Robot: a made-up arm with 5 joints. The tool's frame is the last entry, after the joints.
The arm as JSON. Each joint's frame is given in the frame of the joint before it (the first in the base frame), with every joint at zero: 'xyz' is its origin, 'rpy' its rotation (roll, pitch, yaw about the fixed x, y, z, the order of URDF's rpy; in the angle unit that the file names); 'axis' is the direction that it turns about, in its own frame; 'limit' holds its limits. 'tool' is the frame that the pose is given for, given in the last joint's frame.
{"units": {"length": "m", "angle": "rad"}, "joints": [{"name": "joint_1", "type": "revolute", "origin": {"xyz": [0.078, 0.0, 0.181], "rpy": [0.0, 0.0, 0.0]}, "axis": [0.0, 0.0, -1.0], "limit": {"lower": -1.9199, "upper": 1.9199}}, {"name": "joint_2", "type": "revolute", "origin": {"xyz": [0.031, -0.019, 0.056], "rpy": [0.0, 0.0, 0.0]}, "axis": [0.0, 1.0, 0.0], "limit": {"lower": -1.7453, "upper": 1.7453}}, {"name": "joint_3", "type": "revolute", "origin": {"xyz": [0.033, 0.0, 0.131], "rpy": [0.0, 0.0, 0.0]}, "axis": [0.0, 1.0, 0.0], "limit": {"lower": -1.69, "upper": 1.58}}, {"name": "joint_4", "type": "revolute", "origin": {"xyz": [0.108, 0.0, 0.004], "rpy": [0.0, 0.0, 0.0]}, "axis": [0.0, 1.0, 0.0], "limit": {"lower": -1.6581, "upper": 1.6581}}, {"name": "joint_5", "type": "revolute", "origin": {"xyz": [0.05, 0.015, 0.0], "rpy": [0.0, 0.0, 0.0]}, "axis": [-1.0, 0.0, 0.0], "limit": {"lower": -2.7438, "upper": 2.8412}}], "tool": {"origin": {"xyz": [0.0, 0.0, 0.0], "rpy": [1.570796, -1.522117, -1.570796]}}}
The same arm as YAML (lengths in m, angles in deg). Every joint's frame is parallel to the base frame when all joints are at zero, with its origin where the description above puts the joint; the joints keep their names.
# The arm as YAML. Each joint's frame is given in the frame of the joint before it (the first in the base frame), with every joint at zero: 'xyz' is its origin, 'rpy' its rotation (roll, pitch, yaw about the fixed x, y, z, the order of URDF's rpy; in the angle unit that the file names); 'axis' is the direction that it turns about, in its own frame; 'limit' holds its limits. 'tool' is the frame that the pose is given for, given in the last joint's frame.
units:
  length: m
  angle: deg
joints:
  - name: joint_1
    type: revolute
    origin:
      xyz: [0.078, 0.0, 0.181]
      rpy: [0.0, 0.0, 0.0]
    axis: [0.0, 0.0, -1.0]
    limit:
      lower: -110.0
      upper: 110.0
  - name: joint_2
    type: revolute
    origin:
      xyz: [0.031, -0.019, 0.056]
      rpy: [0.0, 0.0, 0.0]
    axis: [0.0, 1.0, 0.0]
    limit:
      lower: -100.0
      upper: 100.0
  - name: joint_3
    type: revolute
    origin:
      xyz: [0.033, 0.0, 0.131]
      rpy: [0.0, 0.0, 0.0]
    axis: [0.0, 1.0, 0.0]
    limit:
      lower: -96.83
      upper: 90.53
  - name: joint_4
    type: revolute
    origin:
      xyz: [0.108, 0.0, 0.004]
      rpy: [0.0, 0.0, 0.0]
    axis: [0.0, 1.0, 0.0]
    limit:
      lower: -95.0
      upper: 95.0
  - name: joint_5
    type: revolute
    origin:
      xyz: [0.05, 0.015, 0.0]
      rpy: [0.0, 0.0, 0.0]
    axis: [-1.0, 0.0, 0.0]
    limit:
      lower: -157.21
      upper: 162.79
tool:
  origin:
    xyz: [0.0, 0.0, 0.0]
    rpy: [90.0, -87.21, -90.0]

